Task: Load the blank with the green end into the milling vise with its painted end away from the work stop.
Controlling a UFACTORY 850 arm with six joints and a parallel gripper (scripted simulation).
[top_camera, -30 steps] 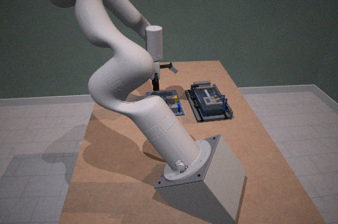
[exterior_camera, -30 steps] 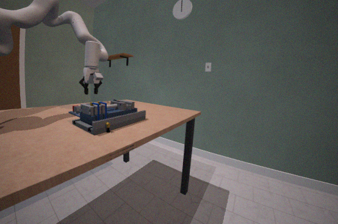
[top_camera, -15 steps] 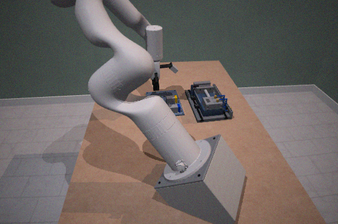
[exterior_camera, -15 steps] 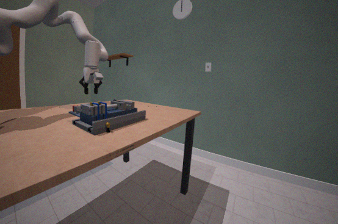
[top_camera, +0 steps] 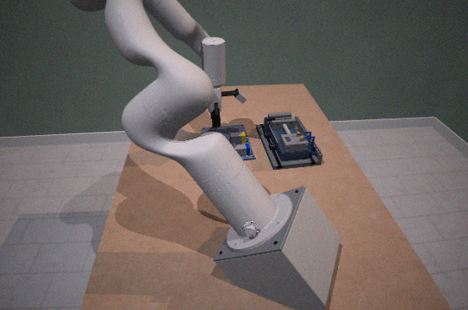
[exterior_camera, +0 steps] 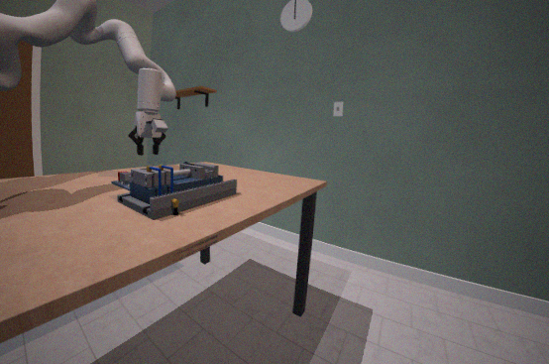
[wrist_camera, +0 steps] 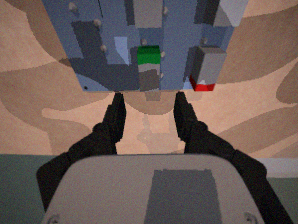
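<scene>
My gripper is now 100 mm above the green-ended blank. Round my hand: red-ended blank 100 mm below, 90 mm behind, 20 mm to the right; blue infeed plate 120 mm below, 40 mm to the right, 20 mm ahead; yellow-ended blank 100 mm below, 90 mm to the right, 30 mm ahead.
</scene>
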